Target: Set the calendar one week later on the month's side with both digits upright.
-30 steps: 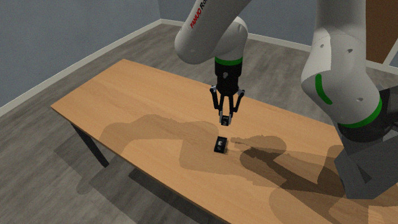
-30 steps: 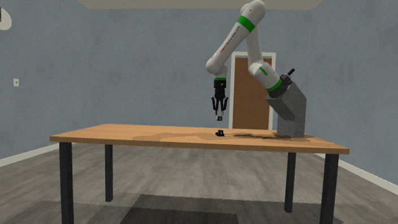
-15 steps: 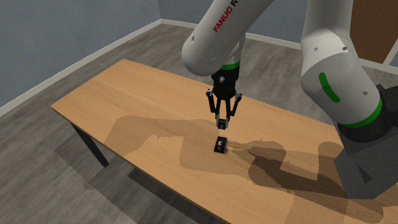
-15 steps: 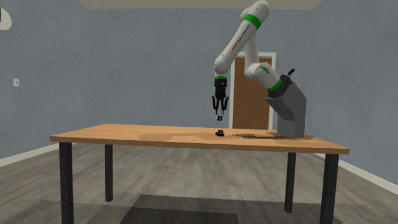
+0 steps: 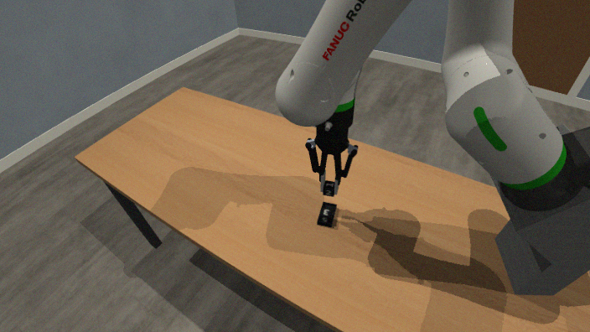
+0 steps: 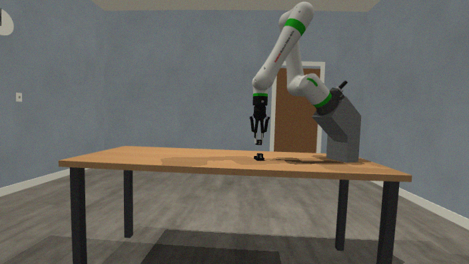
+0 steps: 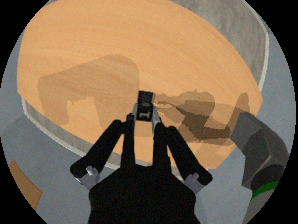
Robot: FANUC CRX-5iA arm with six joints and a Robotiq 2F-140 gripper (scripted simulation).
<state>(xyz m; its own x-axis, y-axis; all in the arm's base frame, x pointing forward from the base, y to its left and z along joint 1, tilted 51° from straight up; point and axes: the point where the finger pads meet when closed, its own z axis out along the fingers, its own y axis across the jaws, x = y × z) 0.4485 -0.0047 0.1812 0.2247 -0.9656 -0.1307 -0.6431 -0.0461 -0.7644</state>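
My hand is 1 cm past the tray, 2 cm to the right of it and 13 cm above it.
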